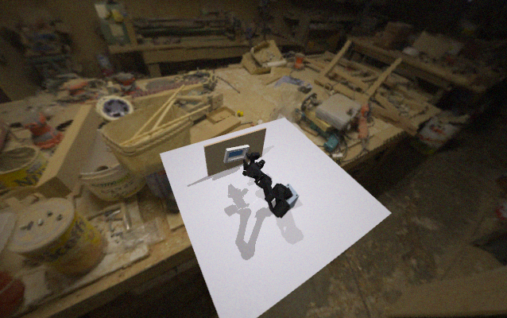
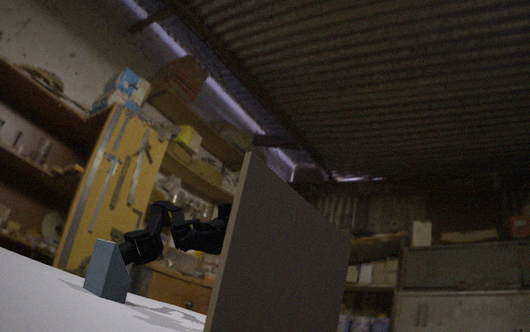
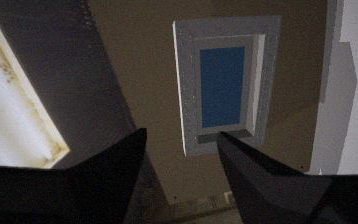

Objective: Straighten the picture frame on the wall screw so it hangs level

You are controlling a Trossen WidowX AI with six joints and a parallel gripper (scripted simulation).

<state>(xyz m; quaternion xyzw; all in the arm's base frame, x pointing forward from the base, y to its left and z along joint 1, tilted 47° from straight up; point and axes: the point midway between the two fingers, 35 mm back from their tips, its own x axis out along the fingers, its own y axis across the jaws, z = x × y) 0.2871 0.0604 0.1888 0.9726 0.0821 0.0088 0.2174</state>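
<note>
Now: gripper tip 110 mm short of the picture frame, 20 mm to the right of it and 60 mm above it. The rest, counted from my gripper tip: board (120 mm ahead, 10 mm to the left, 80 mm below).
</note>
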